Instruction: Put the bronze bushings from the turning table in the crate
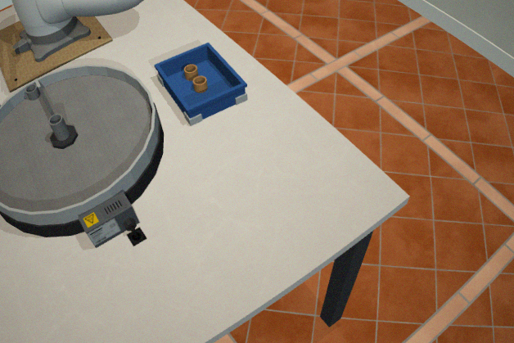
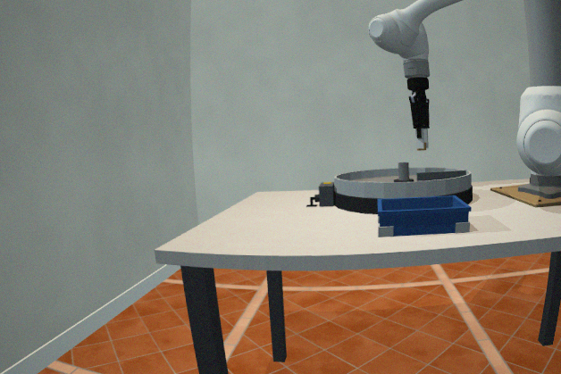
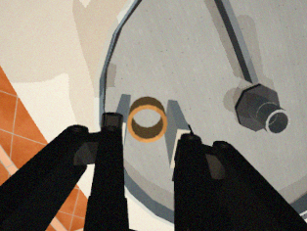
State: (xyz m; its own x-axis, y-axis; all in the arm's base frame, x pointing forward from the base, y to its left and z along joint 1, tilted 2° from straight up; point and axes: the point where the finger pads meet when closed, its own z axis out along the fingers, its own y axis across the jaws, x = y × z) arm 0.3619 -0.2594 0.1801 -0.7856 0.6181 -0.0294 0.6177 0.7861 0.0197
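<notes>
My gripper is now 14 cm short of the crate, 45 cm to the right of it and 16 cm above it.
</notes>
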